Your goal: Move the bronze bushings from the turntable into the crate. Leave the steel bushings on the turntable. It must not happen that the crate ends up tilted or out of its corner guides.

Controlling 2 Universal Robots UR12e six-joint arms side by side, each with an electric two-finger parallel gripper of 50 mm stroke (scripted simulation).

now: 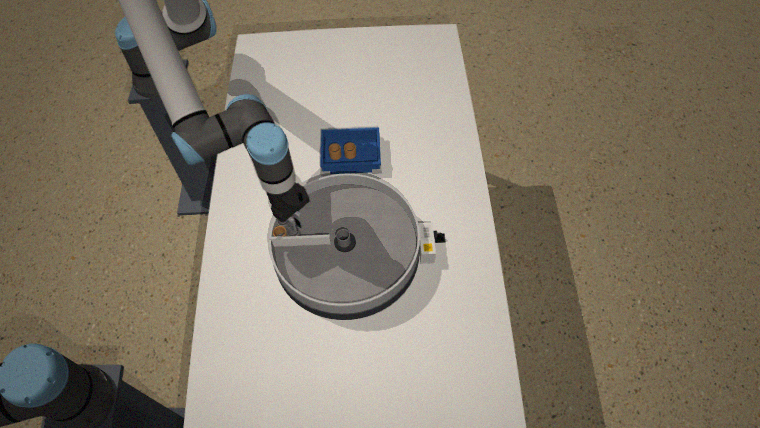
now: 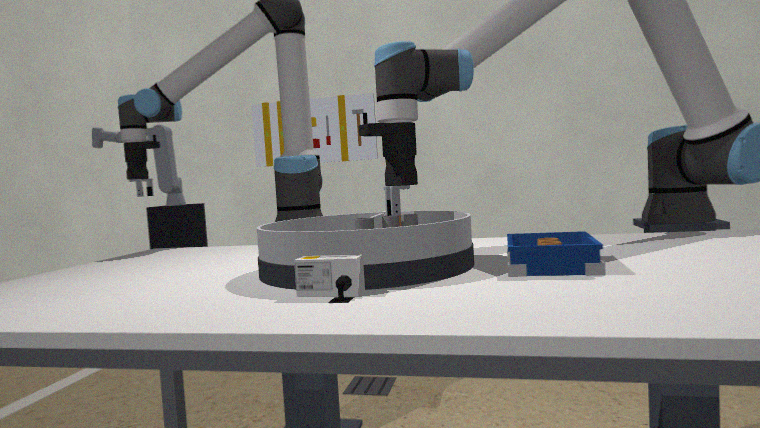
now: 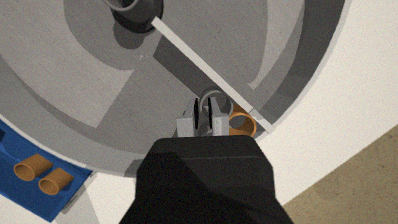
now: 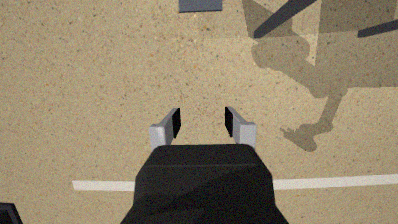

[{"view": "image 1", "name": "blue crate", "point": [367, 140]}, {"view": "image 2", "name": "my left gripper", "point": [393, 215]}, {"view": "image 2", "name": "my right gripper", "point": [145, 196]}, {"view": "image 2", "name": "blue crate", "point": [541, 260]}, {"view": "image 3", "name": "my left gripper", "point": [203, 107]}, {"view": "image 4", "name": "my right gripper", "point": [202, 116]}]
